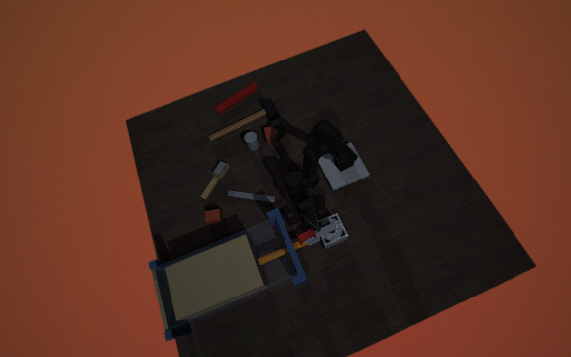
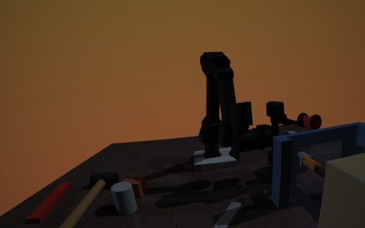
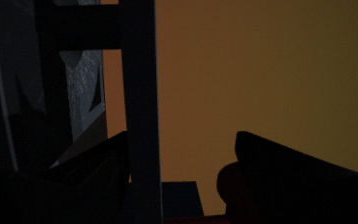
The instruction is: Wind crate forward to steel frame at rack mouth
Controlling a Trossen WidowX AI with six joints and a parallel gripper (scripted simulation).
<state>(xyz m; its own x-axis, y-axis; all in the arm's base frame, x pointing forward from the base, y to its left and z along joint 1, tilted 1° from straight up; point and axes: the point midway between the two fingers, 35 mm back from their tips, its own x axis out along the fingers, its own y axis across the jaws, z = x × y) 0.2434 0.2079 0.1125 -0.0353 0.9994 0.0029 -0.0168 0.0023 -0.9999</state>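
My gripper tip is now 1 cm short of the winch handle and 1 cm above it. The rest, counted from my gripper tip: red knob 5 cm ahead, 2 cm above; blue steel frame 11 cm ahead, 1 cm to the right, 3 cm below; winch 7 cm behind, 1 cm to the right, 10 cm below.
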